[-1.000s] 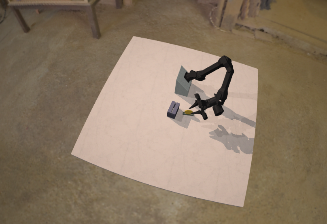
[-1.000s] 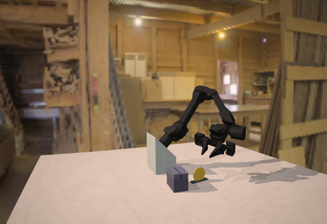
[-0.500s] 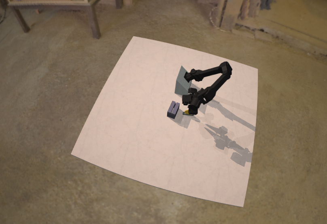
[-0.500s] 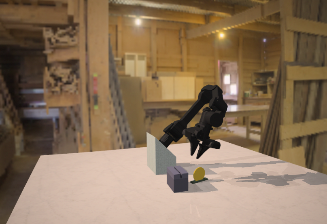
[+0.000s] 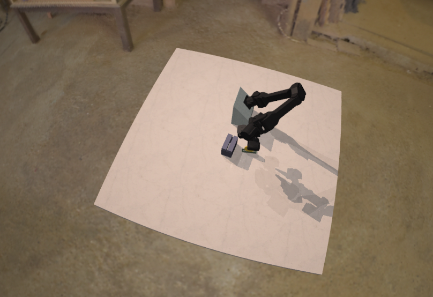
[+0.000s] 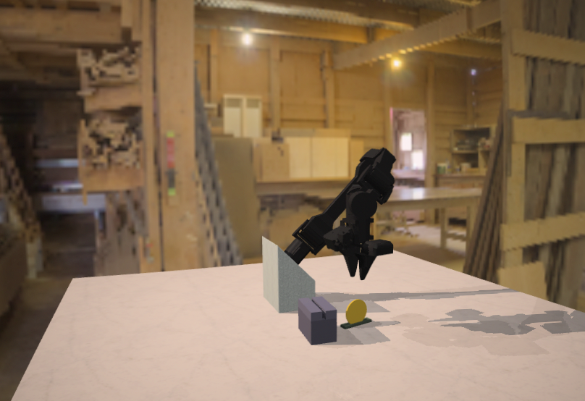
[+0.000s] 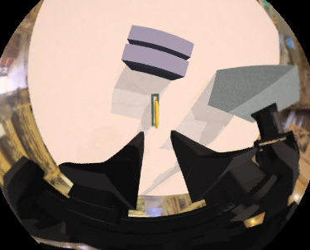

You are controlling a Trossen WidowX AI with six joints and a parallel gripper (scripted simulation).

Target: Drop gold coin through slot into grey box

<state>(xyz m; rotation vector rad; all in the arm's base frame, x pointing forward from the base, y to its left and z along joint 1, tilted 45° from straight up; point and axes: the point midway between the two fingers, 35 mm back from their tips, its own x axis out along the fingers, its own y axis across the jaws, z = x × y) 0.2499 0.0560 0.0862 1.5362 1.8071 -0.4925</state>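
Right now the gold coin is 9 cm below my gripper tip and 1 cm behind it.
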